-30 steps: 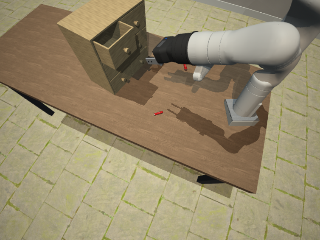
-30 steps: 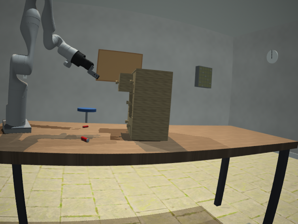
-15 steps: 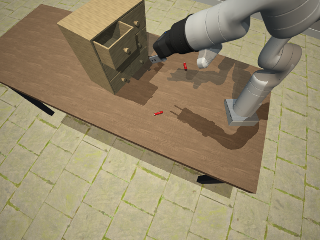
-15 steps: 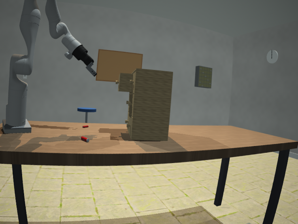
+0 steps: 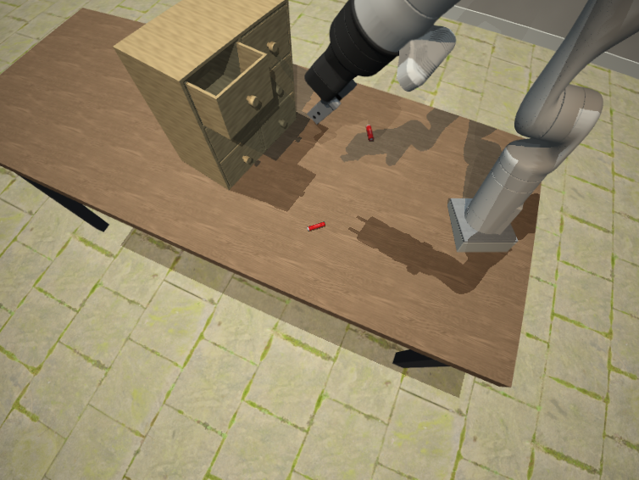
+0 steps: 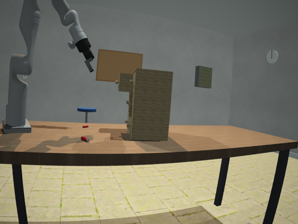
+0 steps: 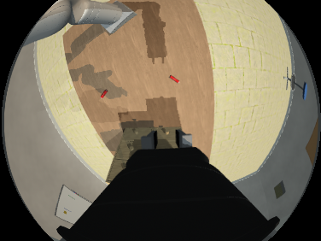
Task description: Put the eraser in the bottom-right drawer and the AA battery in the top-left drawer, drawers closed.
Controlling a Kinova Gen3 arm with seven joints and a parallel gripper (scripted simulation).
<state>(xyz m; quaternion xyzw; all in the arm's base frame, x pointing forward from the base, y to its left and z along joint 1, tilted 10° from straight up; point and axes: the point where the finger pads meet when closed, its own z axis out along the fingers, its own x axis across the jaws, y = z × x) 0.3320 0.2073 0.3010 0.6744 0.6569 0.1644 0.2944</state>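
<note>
The red AA battery lies 29 cm to the right of my hand and 33 cm below it. From my hand the other things lie so: red battery: 1 cm behind, 4 cm to the left, 33 cm below.
</note>
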